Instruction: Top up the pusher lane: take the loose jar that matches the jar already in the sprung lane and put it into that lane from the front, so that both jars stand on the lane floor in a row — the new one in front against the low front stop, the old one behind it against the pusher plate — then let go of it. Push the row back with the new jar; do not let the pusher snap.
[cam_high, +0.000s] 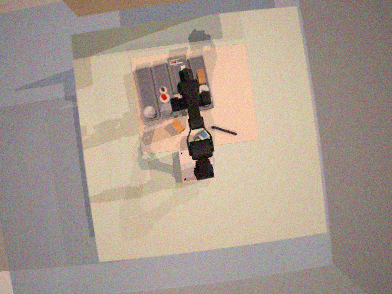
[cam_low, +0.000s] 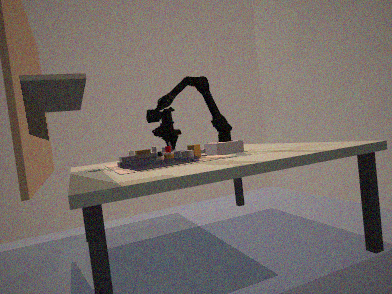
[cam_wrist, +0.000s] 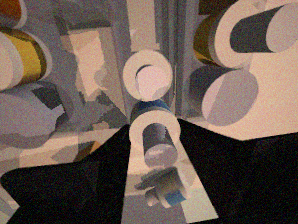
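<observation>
Now: gripper tip 100 mm past the orange-brown block, 80 mm to the right of it and 20 mm above it. Also, from my gripper tip: dark stick (170 mm to the right, 140 mm behind, 50 mm below).
</observation>
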